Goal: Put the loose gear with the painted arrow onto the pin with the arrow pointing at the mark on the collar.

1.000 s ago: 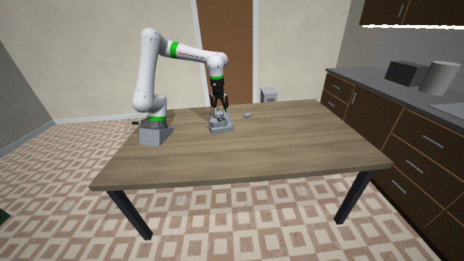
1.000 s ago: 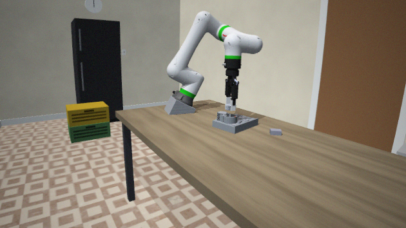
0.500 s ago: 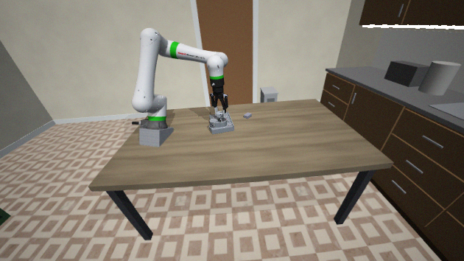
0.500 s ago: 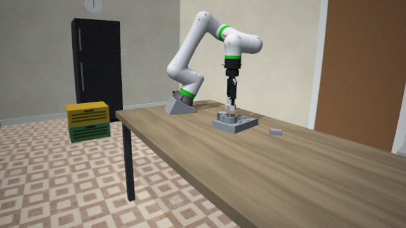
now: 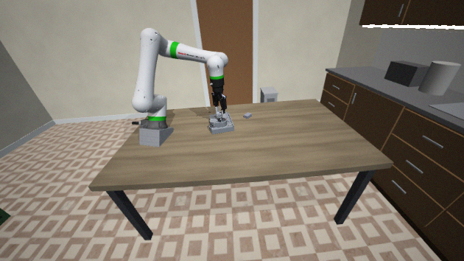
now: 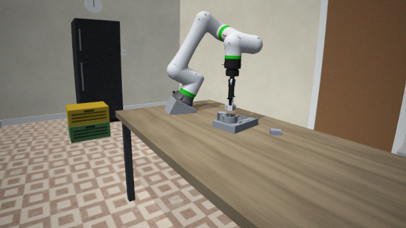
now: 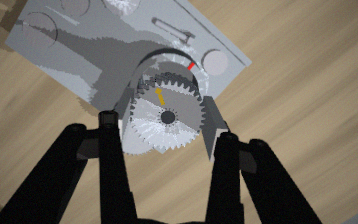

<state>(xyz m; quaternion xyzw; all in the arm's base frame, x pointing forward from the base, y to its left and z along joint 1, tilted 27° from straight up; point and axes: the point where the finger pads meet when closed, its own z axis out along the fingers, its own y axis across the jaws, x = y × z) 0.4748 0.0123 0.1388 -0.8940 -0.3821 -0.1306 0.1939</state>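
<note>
Right now my hand is 2 cm above the grey gear. Also, from my hand: thin pin-like post: 5 cm ahead, 4 cm to the left, 10 cm below; small grey block: 21 cm ahead, 17 cm to the left, 13 cm below.
</note>
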